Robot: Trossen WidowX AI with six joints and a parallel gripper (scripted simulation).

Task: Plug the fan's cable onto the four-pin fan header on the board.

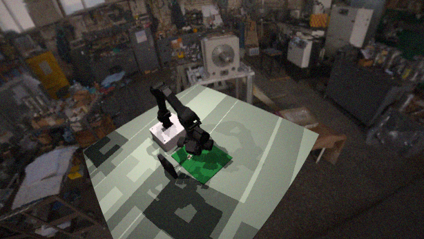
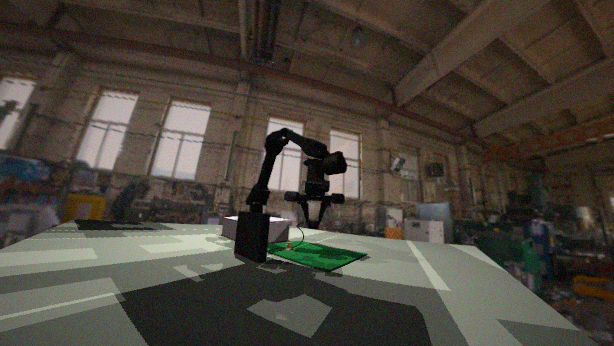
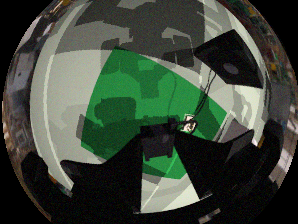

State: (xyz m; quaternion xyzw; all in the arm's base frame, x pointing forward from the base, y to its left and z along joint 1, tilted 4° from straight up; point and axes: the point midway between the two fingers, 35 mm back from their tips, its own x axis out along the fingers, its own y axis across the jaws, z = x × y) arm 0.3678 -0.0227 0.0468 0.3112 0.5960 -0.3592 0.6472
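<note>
My gripper tip is 3 cm past the green board, 3 cm to the right of it and 11 cm above it. From my gripper tip the other things lie so: dark plug (1 cm behind, 1 cm to the left); then black fan (8 cm behind, 16 cm to the right, 3 cm below).
</note>
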